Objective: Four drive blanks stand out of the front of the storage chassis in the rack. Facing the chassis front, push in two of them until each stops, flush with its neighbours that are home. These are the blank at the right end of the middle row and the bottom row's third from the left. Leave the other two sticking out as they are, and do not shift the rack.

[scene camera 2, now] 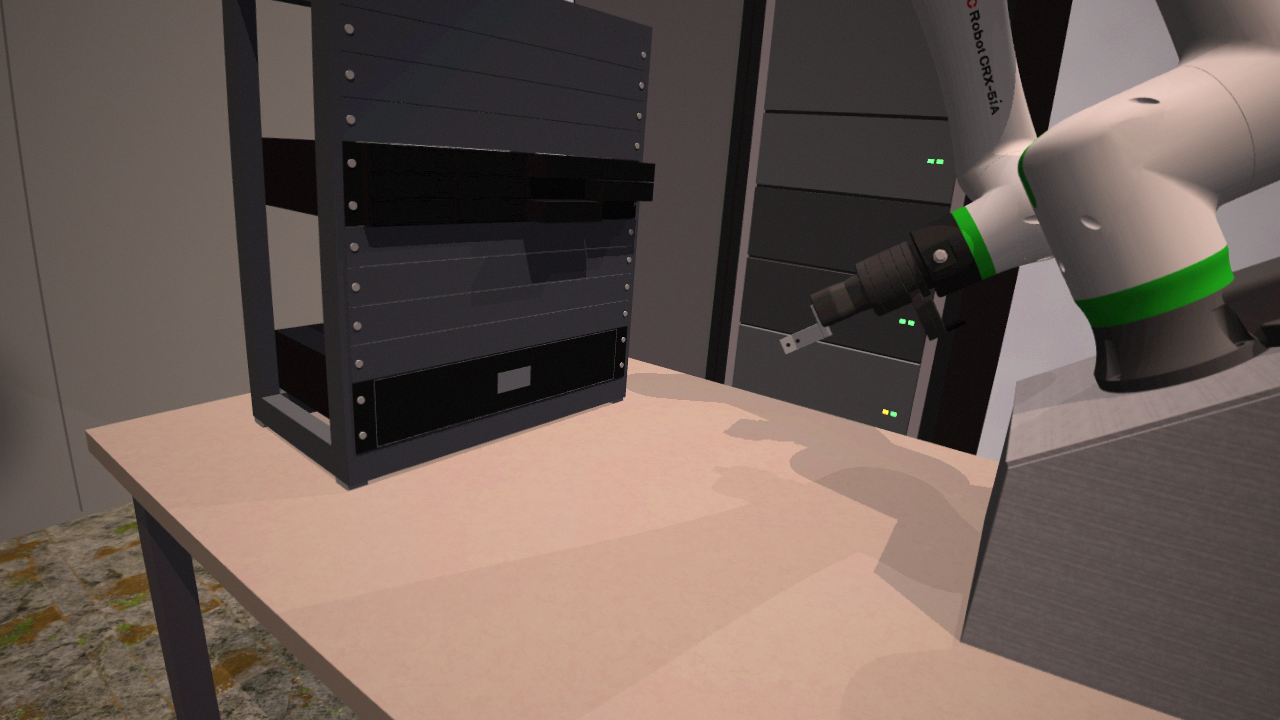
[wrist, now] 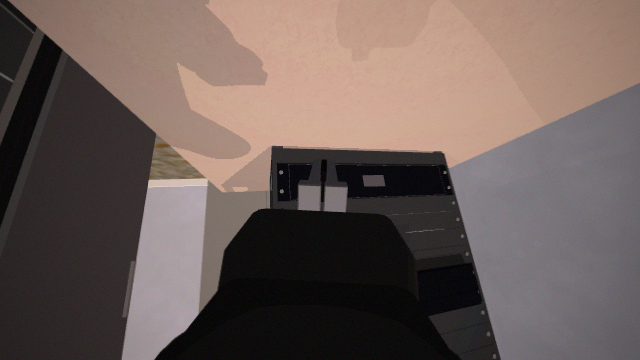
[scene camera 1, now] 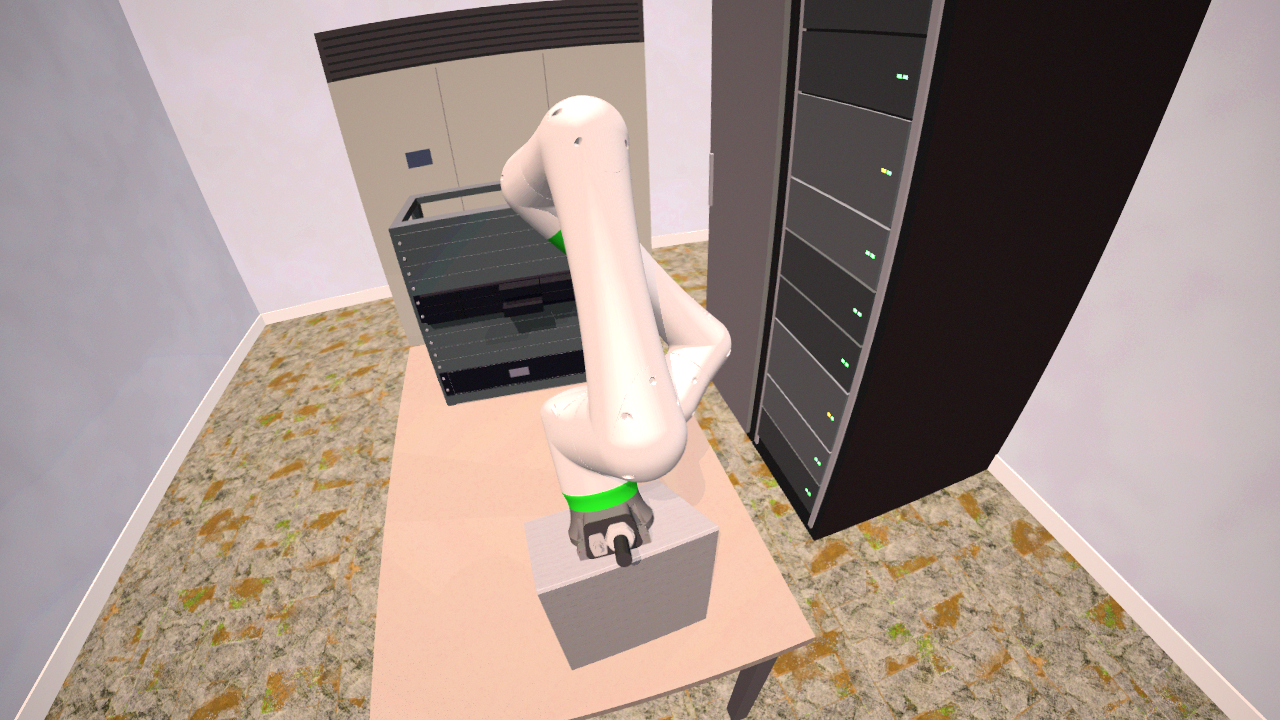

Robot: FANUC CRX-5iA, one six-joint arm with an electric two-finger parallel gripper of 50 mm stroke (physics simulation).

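Places are measured from the arm's base along level axes (x ahead, y left, z up), in metres.
Pixels of known places: gripper, between the fingertips: (scene camera 2: 783, 347) (wrist: 323, 172); arm's base, origin of its link: (scene camera 2: 1183, 360) (scene camera 1: 612, 527).
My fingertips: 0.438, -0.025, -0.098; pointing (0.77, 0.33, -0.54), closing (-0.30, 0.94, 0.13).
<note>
For each thing: its top centre in the pictures, then the offset to it from my fingertips, as dx, dy, dz. "spot": a spot on its surface instead. Level surfaces: height alone.
- upper blank, a spot on its surface: (scene camera 2: 590, 166) spot: +0.238, +0.156, +0.218
- right end, a spot on its surface: (scene camera 2: 628, 190) spot: +0.243, +0.074, +0.188
- lower blank, centre of its top: (scene camera 2: 544, 197) (scene camera 1: 522, 295) +0.296, +0.184, +0.171
- black unit with a light label, a spot on its surface: (scene camera 2: 512, 380) (wrist: 375, 180) (scene camera 1: 518, 372) spot: +0.283, +0.242, -0.082
- table, height of its surface: dz -0.173
The dark rack (scene camera 1: 401, 250) (scene camera 2: 329, 268) (wrist: 360, 156) stands at the table's far end. The black storage chassis (scene camera 1: 456, 306) (scene camera 2: 420, 188) (wrist: 450, 292) sits in it at mid height. In scene camera 2, blanks stand out at its right part: an upper blank (scene camera 2: 590, 166), a blank at the right end (scene camera 2: 628, 190) and a lower blank (scene camera 2: 565, 211). Their exact rows and columns are hard to tell in the dark. My gripper (scene camera 2: 787, 343) (wrist: 323, 172) is shut and empty, in the air in front of the rack, apart from it. The arm hides it in scene camera 1.
A black unit with a light label (scene camera 1: 519, 371) (scene camera 2: 512, 380) (wrist: 373, 180) fills the rack's bottom. The arm stands on a grey pedestal (scene camera 1: 635, 600) (scene camera 2: 1118, 537) on the table (scene camera 1: 465, 537) (scene camera 2: 537, 555) (wrist: 310, 100). A tall server cabinet (scene camera 1: 984, 268) (scene camera 2: 832, 295) stands beside the table.
</note>
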